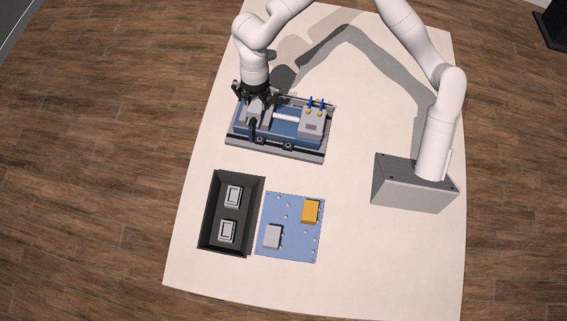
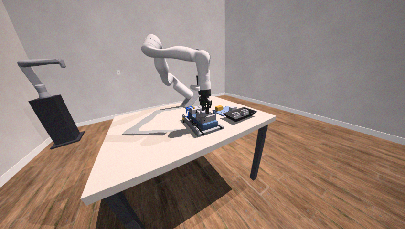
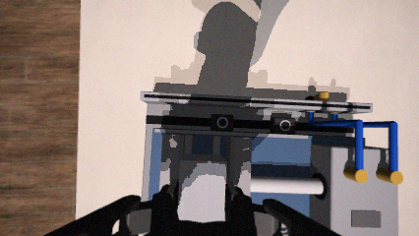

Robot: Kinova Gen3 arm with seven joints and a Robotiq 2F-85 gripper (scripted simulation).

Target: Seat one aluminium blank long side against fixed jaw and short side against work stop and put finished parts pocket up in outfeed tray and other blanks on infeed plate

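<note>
My gripper is now 90 mm past the white rod, 50 mm above it and 10 mm to the right of it. From my hand the other things lie so: hose block (160 mm behind, 50 mm below, 30 mm to the left); blue vise (80 mm below, 70 mm behind, 10 mm to the left); brass blank (280 mm to the left, 170 mm behind, 100 mm below).
</note>
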